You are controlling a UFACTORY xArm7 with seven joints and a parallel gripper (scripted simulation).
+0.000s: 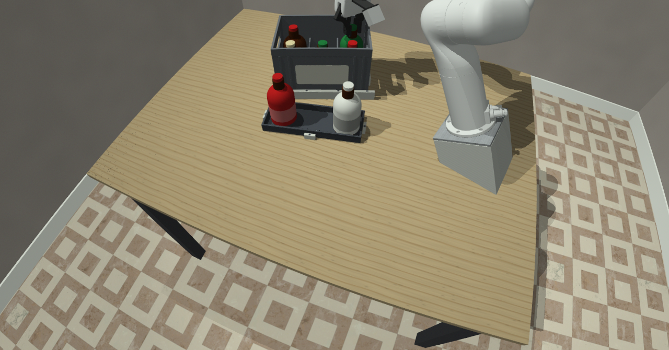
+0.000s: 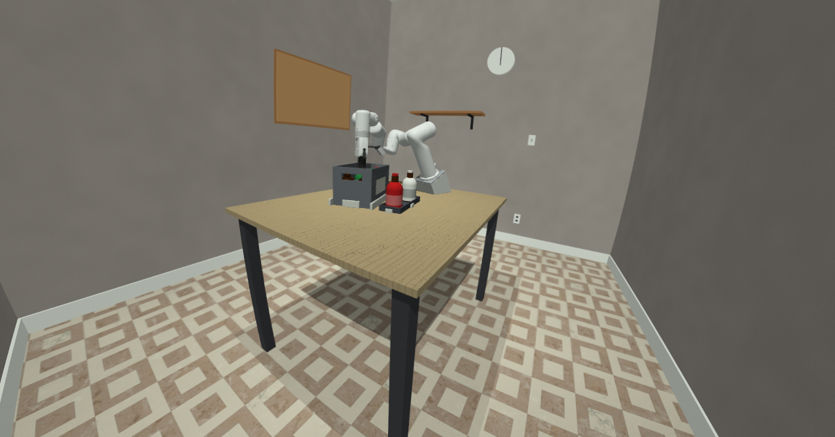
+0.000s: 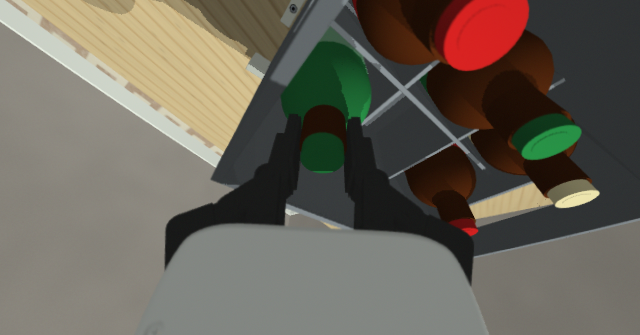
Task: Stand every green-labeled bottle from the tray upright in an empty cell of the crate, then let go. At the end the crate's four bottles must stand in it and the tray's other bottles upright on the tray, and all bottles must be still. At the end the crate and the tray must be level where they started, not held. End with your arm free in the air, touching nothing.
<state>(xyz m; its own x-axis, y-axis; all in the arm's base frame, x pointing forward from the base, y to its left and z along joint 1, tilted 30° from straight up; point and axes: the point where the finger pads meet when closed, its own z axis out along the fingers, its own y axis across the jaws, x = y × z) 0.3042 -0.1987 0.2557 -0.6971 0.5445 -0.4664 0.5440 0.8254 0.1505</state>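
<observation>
The green-labeled bottle is 7 cm below my hand. The rest, counted from my hand: white bottle 26 cm to the left, 8 cm below, 6 cm behind; then dark tray 27 cm to the left, 15 cm below, 4 cm ahead; then dark grey crate 8 cm below, 7 cm to the left, 7 cm ahead.
</observation>
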